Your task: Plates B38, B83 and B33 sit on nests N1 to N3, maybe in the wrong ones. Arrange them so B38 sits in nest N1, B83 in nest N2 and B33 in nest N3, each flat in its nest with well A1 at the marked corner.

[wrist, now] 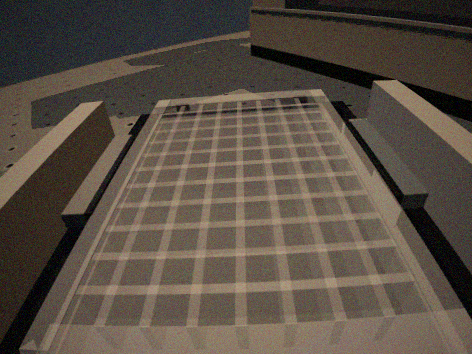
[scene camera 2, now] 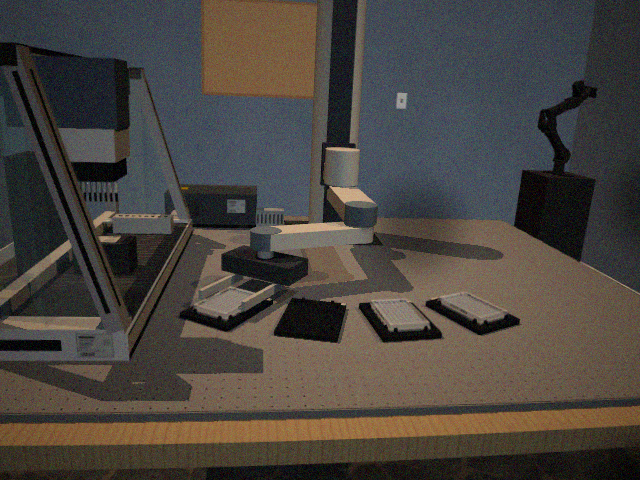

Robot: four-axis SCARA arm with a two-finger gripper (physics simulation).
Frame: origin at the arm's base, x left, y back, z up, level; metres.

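Seen in the pictures: gripper, fingertip midpoint: (wrist: 237,114) (scene camera 2: 221,300).
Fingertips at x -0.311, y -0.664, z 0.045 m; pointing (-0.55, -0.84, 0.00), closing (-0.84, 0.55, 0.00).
Note:
Offsets run from my fingertips to a thing's middle. "pt": to the spot under its first point.
A pale gridded plate {dx +0.013, dy +0.020, dz -0.013 m} (scene camera 2: 225,301) (wrist: 240,205) lies in the leftmost black nest {dx +0.013, dy +0.020, dz -0.021 m} (scene camera 2: 227,324) in the scene view. My gripper (scene camera 2: 219,303) (wrist: 237,114) is low over this nest. Its two long fingers lie along the plate's long sides, and their pads are against its edges, so it is shut on the plate. The second black nest {dx +0.186, dy -0.032, dz -0.021 m} (scene camera 2: 311,320) holds no plate. A third plate position, a black nest {dx +0.362, dy -0.041, dz -0.021 m} (scene camera 2: 413,335), bears a pale plate {dx +0.362, dy -0.041, dz -0.013 m} (scene camera 2: 399,314). The rightmost nest {dx +0.535, dy -0.007, dz -0.021 m} (scene camera 2: 483,327) bears another pale plate {dx +0.535, dy -0.007, dz -0.013 m} (scene camera 2: 476,306). Plate labels and marked corners cannot be read.
A framed machine (scene camera 2: 56,170) with a row of pipette tips stands at the left; its base also edges the wrist view at upper right. A dark box {pt dx -0.077, dy +0.699, dz +0.044 m} (scene camera 2: 214,205) stands behind. A dark arm (scene camera 2: 554,131) stands on a pedestal (scene camera 2: 550,211) at the far right.

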